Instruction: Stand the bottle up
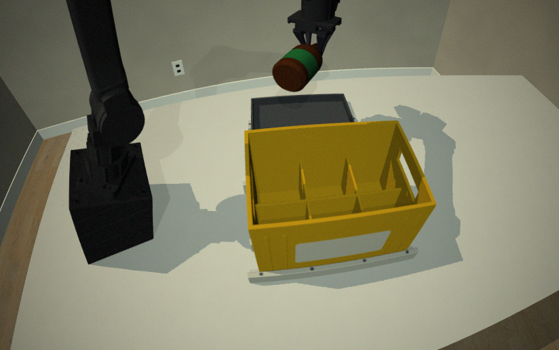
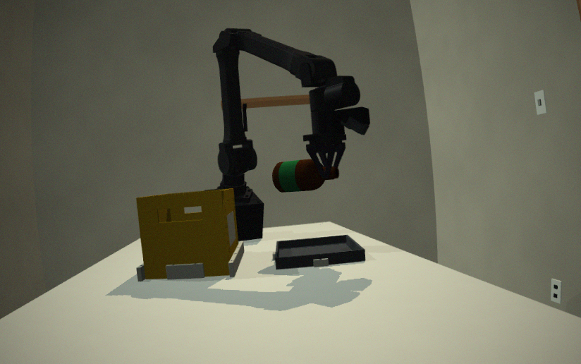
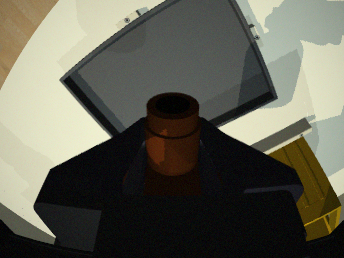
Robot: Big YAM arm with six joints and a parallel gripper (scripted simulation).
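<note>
Right now my hand is 5 cm to the left of the bottle and 2 cm past it. Also, from my hand: tray: 18 cm below, 4 cm to the right, 2 cm behind; yellow crate: 32 cm to the right, 11 cm below, 3 cm ahead.
</note>
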